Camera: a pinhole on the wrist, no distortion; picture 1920 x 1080 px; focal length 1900.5 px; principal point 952.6 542.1 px. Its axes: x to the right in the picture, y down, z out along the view. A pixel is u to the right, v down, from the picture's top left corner.
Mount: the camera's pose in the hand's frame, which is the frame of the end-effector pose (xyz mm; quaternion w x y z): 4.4 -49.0 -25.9 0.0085 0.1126 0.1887 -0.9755
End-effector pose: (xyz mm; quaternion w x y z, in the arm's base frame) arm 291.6 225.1 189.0 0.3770 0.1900 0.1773 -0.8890
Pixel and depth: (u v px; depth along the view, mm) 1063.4 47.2 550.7
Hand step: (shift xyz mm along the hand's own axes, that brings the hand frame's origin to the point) -154.6 -118.8 517.0
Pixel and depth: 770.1 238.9 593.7
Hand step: -74.2 -182.2 557.9
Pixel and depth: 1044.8 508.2 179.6
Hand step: -43.2 -112.3 135.6
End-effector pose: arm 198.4 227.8 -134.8 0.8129 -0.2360 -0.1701 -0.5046
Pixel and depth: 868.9 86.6 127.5
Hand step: -19.5 -68.0 101.7
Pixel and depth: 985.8 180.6 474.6
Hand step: -111.8 -140.6 434.1
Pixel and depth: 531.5 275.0 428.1
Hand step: 0.6 -154.0 404.0
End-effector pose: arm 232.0 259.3 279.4 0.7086 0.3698 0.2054 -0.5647
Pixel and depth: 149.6 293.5 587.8
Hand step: 114.6 -201.6 588.7
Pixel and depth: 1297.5 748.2 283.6
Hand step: -105.3 -181.2 207.6
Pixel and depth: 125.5 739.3 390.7
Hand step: 87.9 -235.6 350.1
